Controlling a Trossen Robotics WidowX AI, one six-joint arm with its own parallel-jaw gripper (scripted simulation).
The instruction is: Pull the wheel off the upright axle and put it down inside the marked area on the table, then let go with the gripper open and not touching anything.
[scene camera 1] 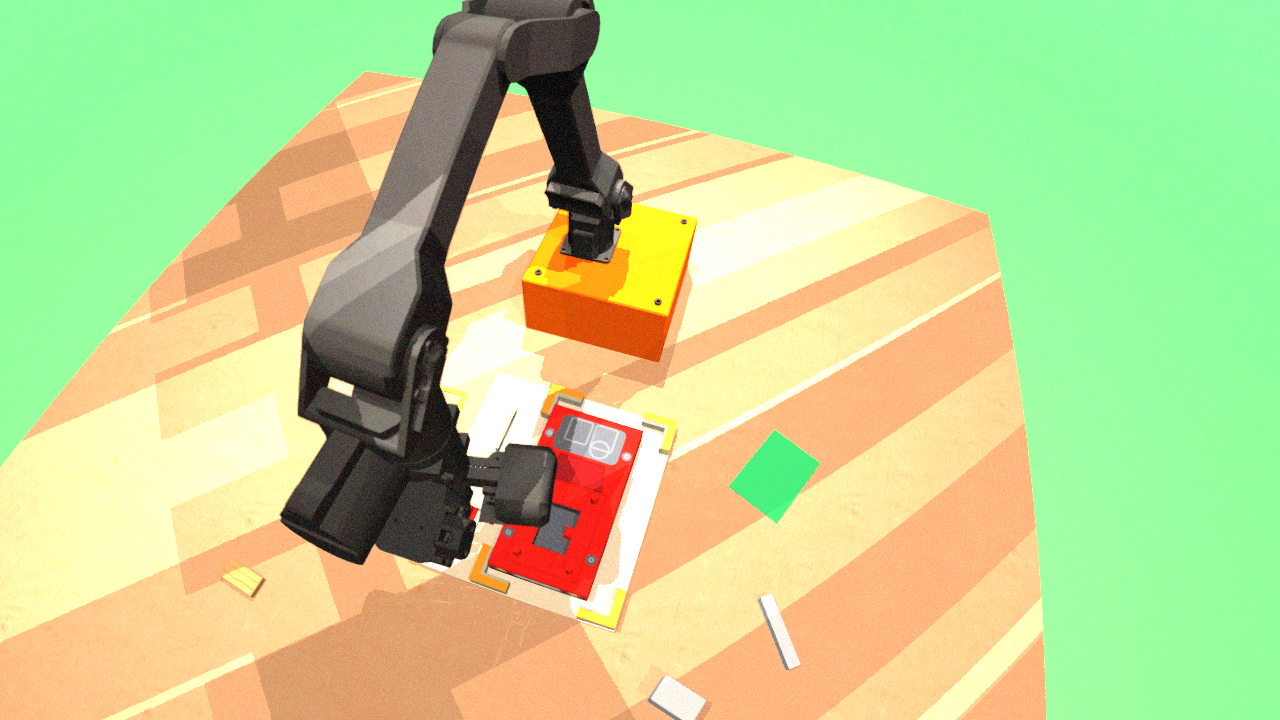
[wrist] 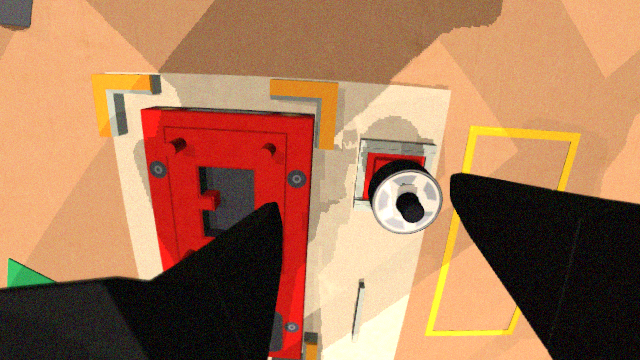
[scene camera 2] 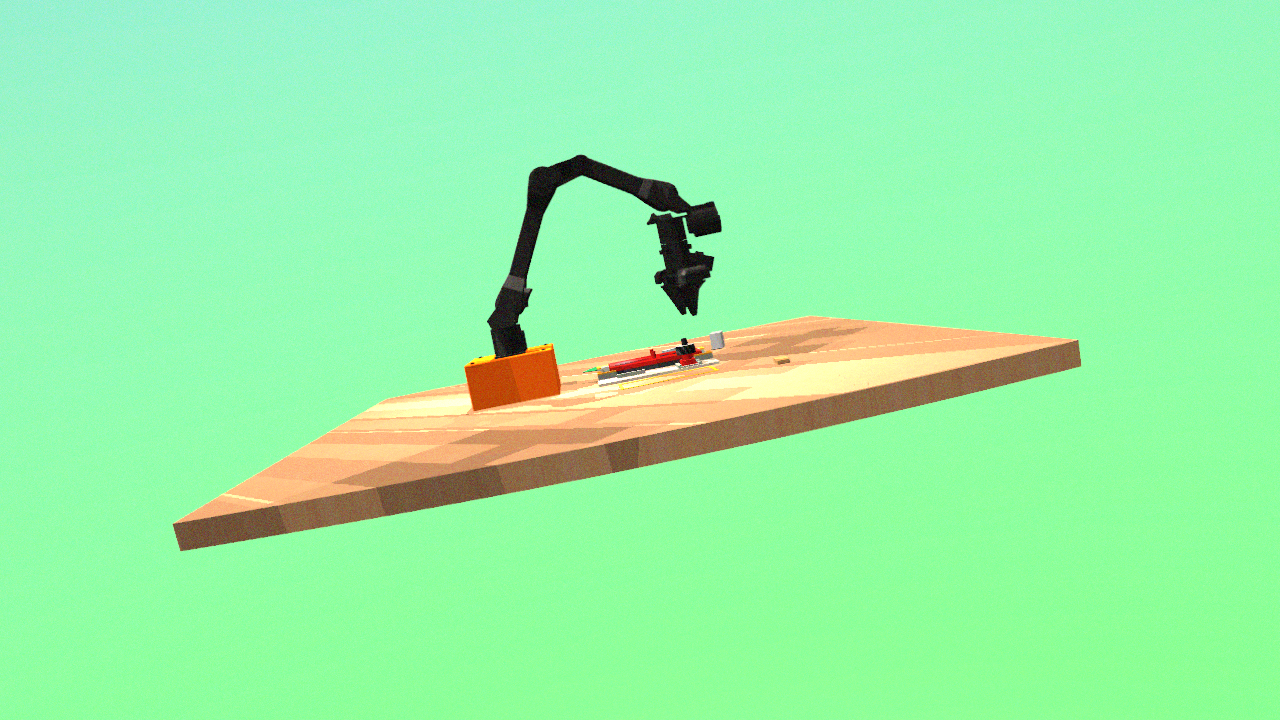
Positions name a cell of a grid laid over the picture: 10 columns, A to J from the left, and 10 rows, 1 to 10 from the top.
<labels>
My gripper shows in scene camera 1 (D8), in the wrist view (F6) and in scene camera 2 (F5).
</labels>
